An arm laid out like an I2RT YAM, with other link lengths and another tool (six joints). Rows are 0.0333 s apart.
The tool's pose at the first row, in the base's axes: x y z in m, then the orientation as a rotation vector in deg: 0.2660, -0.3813, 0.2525, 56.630, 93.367, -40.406
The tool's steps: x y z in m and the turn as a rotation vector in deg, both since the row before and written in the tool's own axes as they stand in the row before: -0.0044, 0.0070, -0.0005, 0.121, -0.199, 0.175; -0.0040, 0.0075, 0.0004, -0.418, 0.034, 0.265; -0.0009, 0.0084, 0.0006, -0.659, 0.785, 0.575; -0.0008, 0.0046, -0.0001, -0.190, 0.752, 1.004; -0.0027, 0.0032, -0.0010, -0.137, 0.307, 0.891
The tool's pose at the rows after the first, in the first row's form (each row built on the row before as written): 0.2723, -0.3786, 0.2571, 56.749, 93.065, -40.472; 0.2795, -0.3763, 0.2611, 56.664, 93.023, -39.914; 0.2872, -0.3729, 0.2622, 57.005, 93.493, -38.639; 0.2912, -0.3708, 0.2632, 57.988, 93.581, -37.495; 0.2937, -0.3692, 0.2663, 58.708, 93.334, -36.652
